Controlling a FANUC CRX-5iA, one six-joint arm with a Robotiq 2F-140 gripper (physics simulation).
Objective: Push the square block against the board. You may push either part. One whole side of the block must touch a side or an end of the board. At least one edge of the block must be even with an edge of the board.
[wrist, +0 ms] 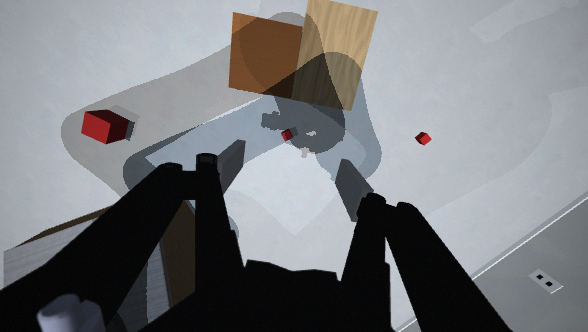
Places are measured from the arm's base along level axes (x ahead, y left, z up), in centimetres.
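Pixels of known places: gripper, fingertip midpoint: [291,162].
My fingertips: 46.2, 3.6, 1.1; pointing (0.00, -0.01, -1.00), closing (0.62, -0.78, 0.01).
For each thing: its top centre in the pictures, then the offset to it from my fingertips, as dx, dy, dz.
- orange-brown square block, top centre: [263,58] +4.1, +11.5, -15.8
- longer light wood board, top centre: [331,58] +12.0, +4.6, -15.8
- larger red block, top centre: [95,128] -24.2, +22.0, -14.6
The orange-brown square block [262,47] lies at the top centre of the wrist view. The longer light wood board [342,37] lies to its right, its top end reaching the view's upper edge. The block's right side appears to touch the board's left side, with no gap visible. Their lower edges look even, in about one line; the board reaches further up than the block. Shadows cover parts of both. My gripper [291,162] is open with nothing between its fingers, below both parts in the view.
A larger red block [105,126] lies at the left. A small red cube [286,135] lies below the block and board, and another small red cube [423,138] lies at the right. A brown and grey box-like structure [181,250] stands at the lower left, partly behind the gripper.
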